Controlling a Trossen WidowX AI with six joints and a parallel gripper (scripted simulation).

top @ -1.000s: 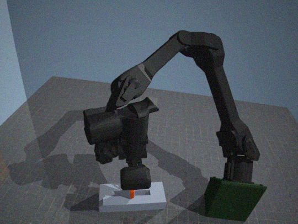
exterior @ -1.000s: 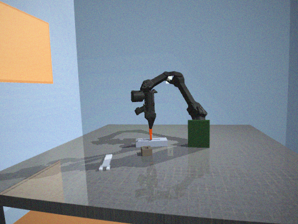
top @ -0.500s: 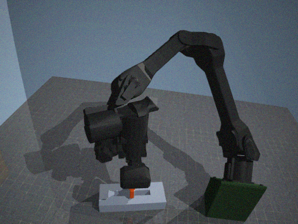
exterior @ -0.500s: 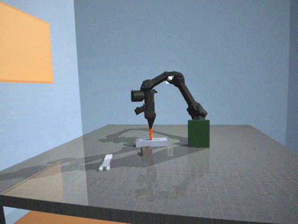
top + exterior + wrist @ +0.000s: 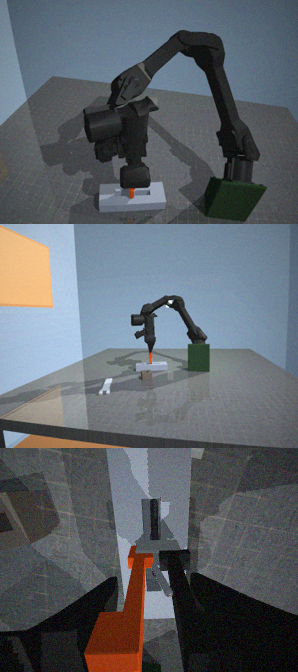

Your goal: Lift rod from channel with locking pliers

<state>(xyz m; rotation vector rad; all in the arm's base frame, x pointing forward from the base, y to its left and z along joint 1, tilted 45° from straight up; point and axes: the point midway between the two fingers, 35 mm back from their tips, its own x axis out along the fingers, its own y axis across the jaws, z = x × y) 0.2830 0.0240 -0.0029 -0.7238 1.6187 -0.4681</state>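
The grey channel block is 8 cm below my gripper tip. Also, from my gripper tip: brown holster: 16 cm to the left, 9 cm below; orange handle: 1 cm to the left; small white forked piece: 15 cm ahead, 31 cm to the left, 10 cm below.
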